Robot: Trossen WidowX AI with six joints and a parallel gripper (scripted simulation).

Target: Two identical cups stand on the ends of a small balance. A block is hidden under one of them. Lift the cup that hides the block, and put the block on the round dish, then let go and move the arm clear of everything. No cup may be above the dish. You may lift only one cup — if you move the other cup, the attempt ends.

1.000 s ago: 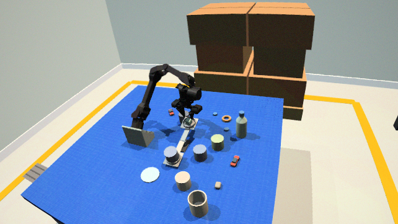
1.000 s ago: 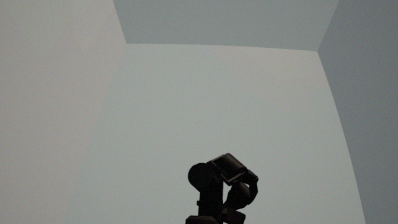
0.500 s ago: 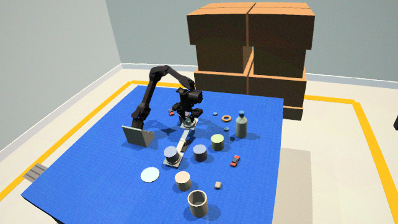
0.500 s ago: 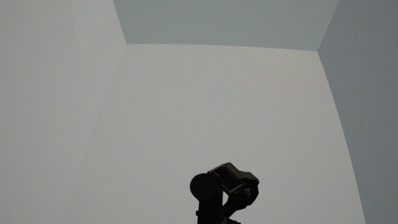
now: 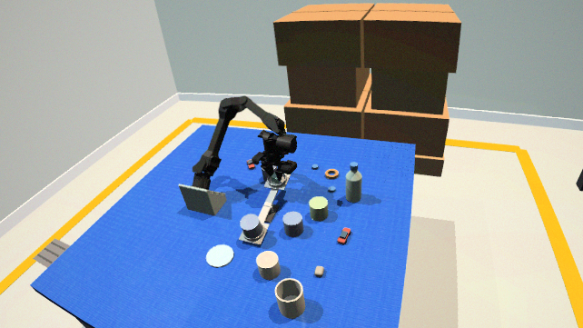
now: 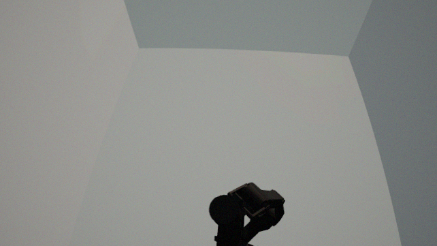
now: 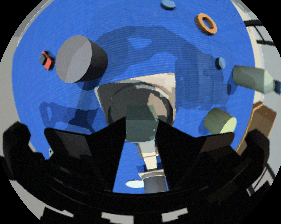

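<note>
Right now my gripper tip is 360 mm to the left of the pale round dish, 130 mm past it and 80 mm above it. Round my gripper tip: grey balance (120 mm to the right, 60 mm below, 10 mm behind); orange ring (210 mm ahead, 150 mm to the left, 70 mm below); green cylinder (200 mm ahead, 90 mm to the right, 40 mm below).
</note>
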